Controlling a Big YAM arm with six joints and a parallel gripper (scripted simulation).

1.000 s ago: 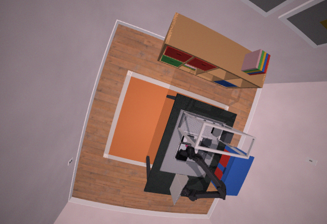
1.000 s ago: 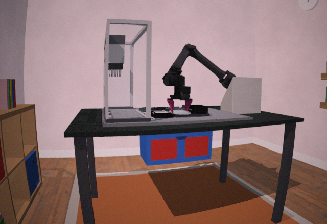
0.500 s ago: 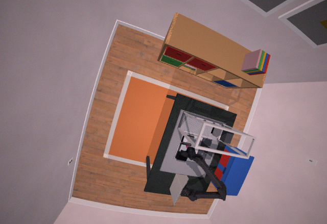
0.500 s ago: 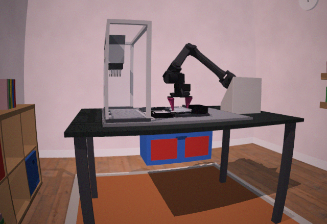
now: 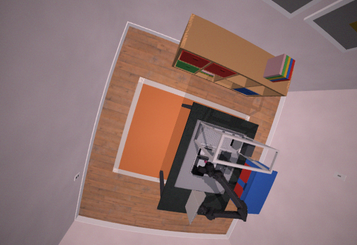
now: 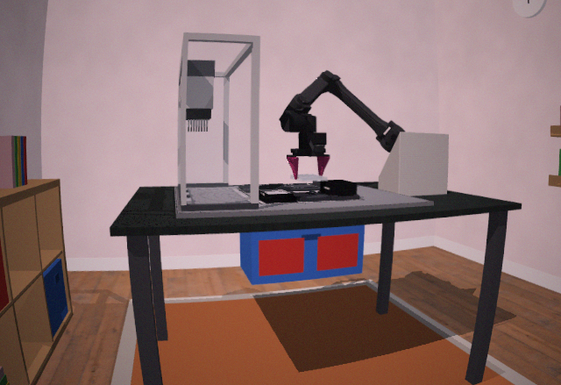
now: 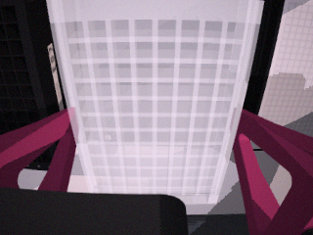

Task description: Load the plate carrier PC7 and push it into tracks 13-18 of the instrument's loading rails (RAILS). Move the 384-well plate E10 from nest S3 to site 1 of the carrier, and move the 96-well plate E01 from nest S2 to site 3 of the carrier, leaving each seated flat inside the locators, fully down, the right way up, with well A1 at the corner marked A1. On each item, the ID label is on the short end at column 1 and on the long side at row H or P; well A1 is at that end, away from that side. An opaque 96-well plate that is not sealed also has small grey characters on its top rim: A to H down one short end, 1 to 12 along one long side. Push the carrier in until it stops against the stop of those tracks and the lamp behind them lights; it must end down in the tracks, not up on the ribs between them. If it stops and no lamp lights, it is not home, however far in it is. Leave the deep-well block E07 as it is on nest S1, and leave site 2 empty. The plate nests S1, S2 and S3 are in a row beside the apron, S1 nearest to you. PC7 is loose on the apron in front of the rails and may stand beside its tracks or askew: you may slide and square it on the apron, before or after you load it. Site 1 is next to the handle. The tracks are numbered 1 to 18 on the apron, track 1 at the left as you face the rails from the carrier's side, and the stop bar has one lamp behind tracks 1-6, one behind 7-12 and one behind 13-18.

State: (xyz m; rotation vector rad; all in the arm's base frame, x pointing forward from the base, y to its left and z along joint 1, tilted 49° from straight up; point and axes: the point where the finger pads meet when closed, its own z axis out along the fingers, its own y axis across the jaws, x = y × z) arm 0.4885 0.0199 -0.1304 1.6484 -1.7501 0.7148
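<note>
Right now the plate carrier PC7 is 26 cm to the right of my hand, 6 cm below it and 1 cm ahead of it. Round my hand: 384-well plate E10 (11 cm ahead, 5 cm below); then dark nest (11 cm ahead, 7 cm below); then white 96-well plate E01 (1 cm below).
</note>
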